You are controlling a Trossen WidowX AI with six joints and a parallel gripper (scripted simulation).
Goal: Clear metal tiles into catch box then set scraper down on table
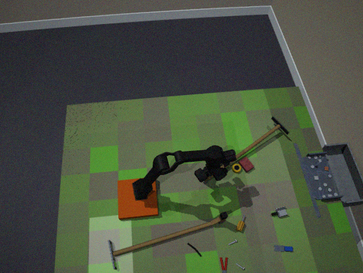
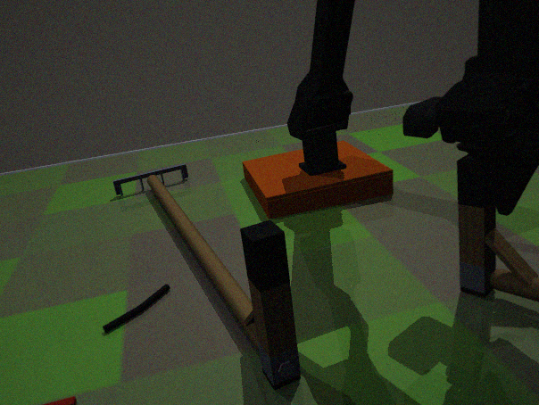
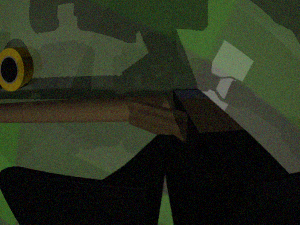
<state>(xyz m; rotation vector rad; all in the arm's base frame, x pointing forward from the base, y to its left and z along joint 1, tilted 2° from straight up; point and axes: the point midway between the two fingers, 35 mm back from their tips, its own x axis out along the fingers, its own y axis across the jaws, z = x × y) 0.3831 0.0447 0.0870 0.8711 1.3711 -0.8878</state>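
The yellow ring lies 17 cm ahead of my gripper tip, 9 cm below it and 4 cm to the left of it. From my gripper tip the other things lie so: long scraper 22 cm ahead, 12 cm to the left, 1 cm below; then black strip 36 cm to the right, 14 cm behind, 9 cm below; then red block 23 cm ahead, 9 cm below, 6 cm to the left.
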